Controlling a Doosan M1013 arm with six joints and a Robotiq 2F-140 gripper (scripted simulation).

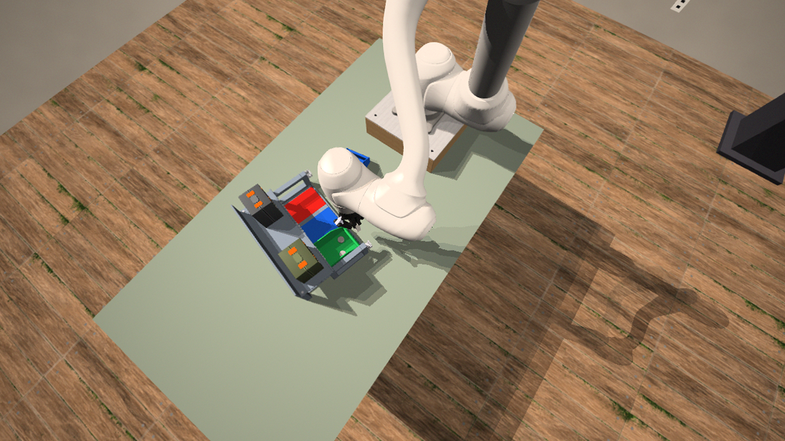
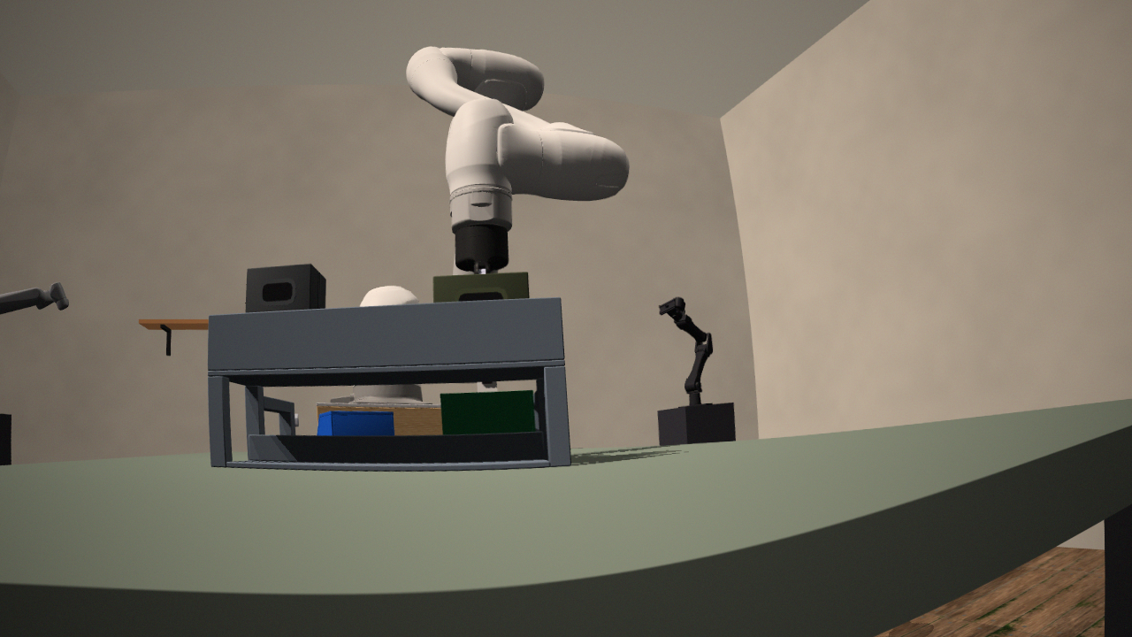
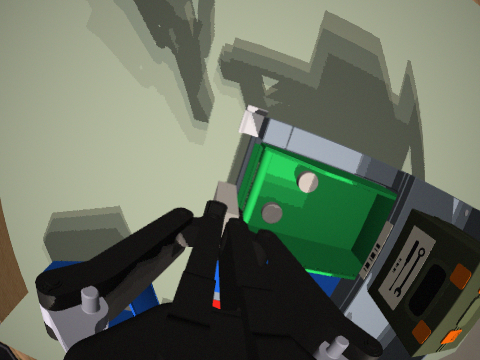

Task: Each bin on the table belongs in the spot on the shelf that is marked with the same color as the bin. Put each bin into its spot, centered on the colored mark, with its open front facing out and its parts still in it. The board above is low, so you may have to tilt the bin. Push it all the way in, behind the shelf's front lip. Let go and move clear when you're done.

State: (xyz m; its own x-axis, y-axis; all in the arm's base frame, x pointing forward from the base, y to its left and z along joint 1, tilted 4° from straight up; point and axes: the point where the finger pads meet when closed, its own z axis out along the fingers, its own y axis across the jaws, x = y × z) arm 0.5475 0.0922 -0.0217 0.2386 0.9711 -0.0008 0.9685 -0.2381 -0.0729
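Now: hand 190 mm to the left of the blue bin, 180 mm past it and 70 mm above it. Also, from my hand: black box (270 mm to the right, 140 mm ahead, 60 mm above); olive box (200 mm ahead, 50 mm to the right, 50 mm above); green bin (110 mm ahead, 60 mm below, 30 mm to the right).
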